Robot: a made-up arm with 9 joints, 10 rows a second.
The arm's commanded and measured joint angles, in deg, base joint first. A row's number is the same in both.
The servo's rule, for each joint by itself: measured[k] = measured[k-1] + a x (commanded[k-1-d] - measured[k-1]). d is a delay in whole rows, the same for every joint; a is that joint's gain. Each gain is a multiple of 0.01, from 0.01 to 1. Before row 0 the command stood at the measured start. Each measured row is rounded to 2 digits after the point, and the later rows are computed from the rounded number. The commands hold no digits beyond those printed.
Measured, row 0:
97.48 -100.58 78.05 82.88 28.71 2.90 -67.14 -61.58 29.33
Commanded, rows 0 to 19:
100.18 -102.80 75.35 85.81 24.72 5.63 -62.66 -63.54 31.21
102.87 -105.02 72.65 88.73 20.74 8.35 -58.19 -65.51 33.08
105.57 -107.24 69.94 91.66 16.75 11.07 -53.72 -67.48 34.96
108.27 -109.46 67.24 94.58 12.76 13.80 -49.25 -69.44 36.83
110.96 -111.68 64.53 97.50 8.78 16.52 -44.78 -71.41 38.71
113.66 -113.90 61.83 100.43 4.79 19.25 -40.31 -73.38 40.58
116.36 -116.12 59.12 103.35 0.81 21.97 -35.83 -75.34 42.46
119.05 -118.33 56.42 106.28 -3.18 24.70 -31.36 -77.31 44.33
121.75 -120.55 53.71 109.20 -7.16 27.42 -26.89 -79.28 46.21
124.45 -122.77 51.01 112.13 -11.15 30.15 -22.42 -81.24 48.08
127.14 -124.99 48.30 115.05 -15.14 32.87 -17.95 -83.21 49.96
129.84 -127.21 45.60 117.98 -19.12 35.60 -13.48 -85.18 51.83
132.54 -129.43 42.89 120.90 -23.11 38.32 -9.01 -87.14 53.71
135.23 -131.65 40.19 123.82 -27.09 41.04 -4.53 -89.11 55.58
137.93 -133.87 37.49 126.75 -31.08 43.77 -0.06 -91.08 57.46
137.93 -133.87 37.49 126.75 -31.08 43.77 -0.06 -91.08 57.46
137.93 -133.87 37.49 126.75 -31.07 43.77 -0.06 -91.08 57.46
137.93 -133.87 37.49 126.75 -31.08 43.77 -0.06 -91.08 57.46
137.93 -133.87 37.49 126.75 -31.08 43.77 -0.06 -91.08 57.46
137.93 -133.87 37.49 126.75 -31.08 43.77 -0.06 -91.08 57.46
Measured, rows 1 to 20:
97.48 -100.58 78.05 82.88 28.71 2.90 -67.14 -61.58 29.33
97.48 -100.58 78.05 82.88 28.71 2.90 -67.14 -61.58 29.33
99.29 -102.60 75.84 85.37 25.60 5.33 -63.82 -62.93 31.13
101.69 -104.80 73.22 88.23 21.81 8.02 -59.65 -64.71 33.00
104.29 -107.02 70.53 91.15 17.86 10.73 -55.26 -66.62 34.88
106.96 -109.24 67.83 94.07 13.88 13.46 -50.81 -68.57 36.75
109.64 -111.46 65.12 96.99 9.90 16.18 -46.35 -70.53 38.63
112.33 -113.68 62.42 99.91 5.91 18.91 -41.88 -72.50 40.50
115.03 -115.90 59.71 102.83 1.93 21.63 -37.40 -74.46 42.38
117.72 -118.11 57.01 105.76 -2.06 24.36 -32.93 -76.43 44.25
120.42 -120.33 54.30 108.68 -6.04 27.08 -28.46 -78.40 46.13
123.12 -122.55 51.60 111.61 -10.03 29.81 -23.99 -80.36 48.00
125.81 -124.77 48.89 114.53 -14.02 32.53 -19.52 -82.33 49.88
128.51 -126.99 46.19 117.46 -18.00 35.26 -15.05 -84.30 51.75
131.21 -129.21 43.48 120.38 -21.99 37.98 -10.58 -86.26 53.63
133.90 -131.43 40.78 123.30 -25.97 40.70 -6.10 -88.23 55.50
136.60 -133.65 38.08 126.23 -29.96 43.43 -1.63 -90.20 57.38
137.49 -133.85 37.60 126.67 -30.83 43.73 -0.47 -90.81 57.46
137.78 -133.87 37.51 126.74 -31.02 43.77 -0.17 -91.00 57.46
137.88 -133.87 37.49 126.75 -31.07 43.77 -0.09 -91.06 57.46
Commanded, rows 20 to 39:
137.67 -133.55 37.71 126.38 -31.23 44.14 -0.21 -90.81 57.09
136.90 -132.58 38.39 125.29 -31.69 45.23 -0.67 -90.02 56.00
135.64 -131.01 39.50 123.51 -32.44 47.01 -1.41 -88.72 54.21
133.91 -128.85 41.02 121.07 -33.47 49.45 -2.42 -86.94 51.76
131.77 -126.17 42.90 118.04 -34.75 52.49 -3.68 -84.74 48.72
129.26 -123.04 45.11 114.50 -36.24 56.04 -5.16 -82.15 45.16
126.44 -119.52 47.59 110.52 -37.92 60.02 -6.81 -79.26 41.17
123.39 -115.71 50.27 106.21 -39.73 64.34 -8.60 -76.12 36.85
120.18 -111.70 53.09 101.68 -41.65 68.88 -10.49 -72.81 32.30
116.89 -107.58 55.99 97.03 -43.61 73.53 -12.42 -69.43 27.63
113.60 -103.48 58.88 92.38 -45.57 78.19 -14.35 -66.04 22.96
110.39 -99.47 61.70 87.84 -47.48 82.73 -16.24 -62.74 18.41
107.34 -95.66 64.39 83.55 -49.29 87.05 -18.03 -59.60 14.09
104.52 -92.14 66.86 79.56 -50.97 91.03 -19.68 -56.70 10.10
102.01 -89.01 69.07 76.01 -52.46 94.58 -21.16 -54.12 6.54
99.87 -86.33 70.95 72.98 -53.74 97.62 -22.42 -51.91 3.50
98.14 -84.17 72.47 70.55 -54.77 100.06 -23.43 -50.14 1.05
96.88 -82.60 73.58 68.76 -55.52 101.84 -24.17 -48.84 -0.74
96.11 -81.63 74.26 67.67 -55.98 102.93 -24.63 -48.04 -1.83
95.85 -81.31 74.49 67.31 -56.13 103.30 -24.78 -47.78 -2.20
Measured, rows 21 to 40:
137.91 -133.87 37.49 126.75 -31.08 43.77 -0.07 -91.07 57.46
137.92 -133.87 37.49 126.75 -31.08 43.77 -0.06 -91.08 57.46
137.75 -133.58 37.67 126.44 -31.20 44.10 -0.17 -90.89 57.10
137.18 -132.67 38.26 125.46 -31.58 45.11 -0.54 -90.29 56.04
136.15 -131.16 39.28 123.80 -32.25 46.80 -1.18 -89.21 54.28
134.65 -129.06 40.71 121.48 -33.20 49.16 -2.10 -87.64 51.86
132.72 -126.43 42.51 118.56 -34.41 52.12 -3.27 -85.64 48.85
130.40 -123.35 44.64 115.11 -35.84 55.61 -4.67 -83.23 45.31
127.75 -119.86 47.06 111.21 -37.46 59.53 -6.25 -80.49 41.34
124.83 -116.08 49.69 106.96 -39.23 63.81 -7.99 -77.47 37.03
121.71 -112.09 52.48 102.47 -41.12 68.32 -9.84 -74.25 32.49
118.48 -107.99 55.36 97.85 -43.06 72.96 -11.75 -70.92 27.82
115.21 -103.89 58.25 93.20 -45.02 77.61 -13.67 -67.55 23.15
111.98 -99.87 61.08 88.64 -46.94 82.17 -15.57 -64.23 18.60
108.87 -96.04 63.79 84.31 -48.77 86.51 -17.39 -61.04 14.27
105.96 -92.49 66.31 80.27 -50.49 90.53 -19.08 -58.05 10.27
103.31 -89.32 68.57 76.65 -52.03 94.13 -20.62 -55.34 6.69
101.01 -86.60 70.52 73.53 -53.36 97.24 -21.95 -52.97 3.63
99.09 -84.39 72.12 71.00 -54.46 99.75 -23.05 -51.02 1.15
97.61 -82.76 73.32 69.10 -55.29 101.61 -23.88 -49.52 -0.66

